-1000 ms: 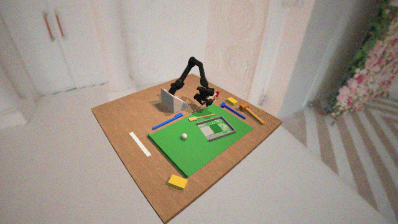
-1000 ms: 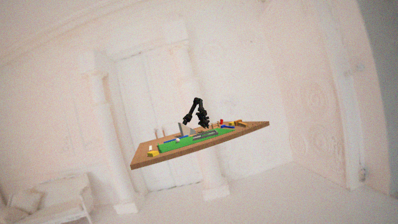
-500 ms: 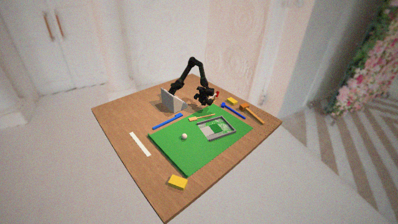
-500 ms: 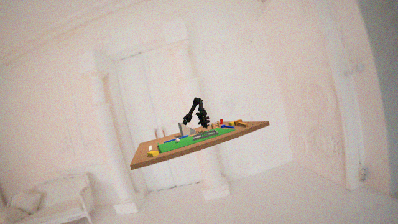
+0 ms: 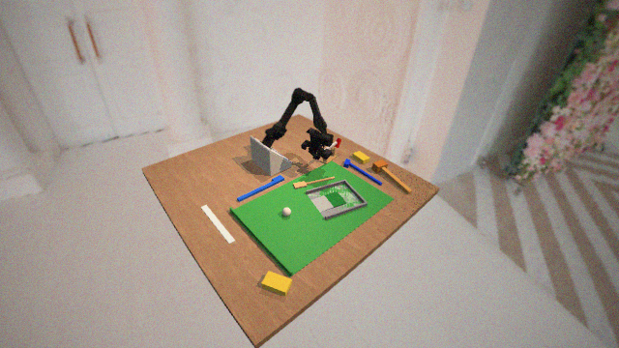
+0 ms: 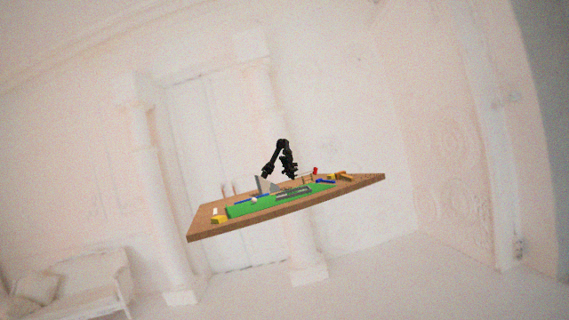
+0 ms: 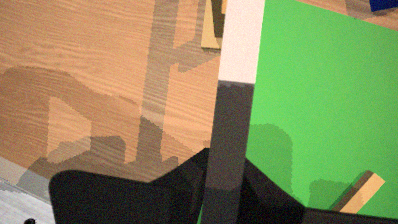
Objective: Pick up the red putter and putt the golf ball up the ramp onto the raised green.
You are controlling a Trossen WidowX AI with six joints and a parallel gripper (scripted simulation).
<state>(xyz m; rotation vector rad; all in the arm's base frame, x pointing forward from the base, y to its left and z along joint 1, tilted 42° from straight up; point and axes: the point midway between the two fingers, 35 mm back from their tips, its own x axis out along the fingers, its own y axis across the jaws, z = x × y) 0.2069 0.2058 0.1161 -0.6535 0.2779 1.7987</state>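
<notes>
My gripper tip is 4 cm past the red putter, 11 cm to the right of it and 2 cm below it. Also, from my gripper tip: green mat 27 cm ahead, 19 cm to the right, 7 cm below; then blue putter 17 cm ahead, 21 cm to the left, 5 cm below; then grey walled frame 28 cm ahead, 6 cm to the right, 6 cm below.
</notes>
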